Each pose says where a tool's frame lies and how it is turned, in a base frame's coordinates. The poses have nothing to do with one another.
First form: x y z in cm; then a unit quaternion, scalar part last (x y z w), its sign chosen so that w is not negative.
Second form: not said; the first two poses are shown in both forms.
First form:
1: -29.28 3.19 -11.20 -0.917 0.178 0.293 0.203
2: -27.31 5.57 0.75 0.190 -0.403 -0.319 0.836
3: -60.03 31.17 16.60 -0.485 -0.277 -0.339 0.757
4: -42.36 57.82 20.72 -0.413 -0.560 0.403 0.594
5: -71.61 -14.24 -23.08 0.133 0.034 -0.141 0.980
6: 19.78 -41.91 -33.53 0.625 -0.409 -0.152 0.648
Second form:
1: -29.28 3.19 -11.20 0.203 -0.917 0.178 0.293
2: -27.31 5.57 0.75 0.836 0.190 -0.403 -0.319
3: -60.03 31.17 16.60 0.757 -0.485 -0.277 -0.339
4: -42.36 57.82 20.72 0.594 -0.413 -0.560 0.403
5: -71.61 -14.24 -23.08 0.980 0.133 0.034 -0.141
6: 19.78 -41.91 -33.53 0.648 0.625 -0.409 -0.152
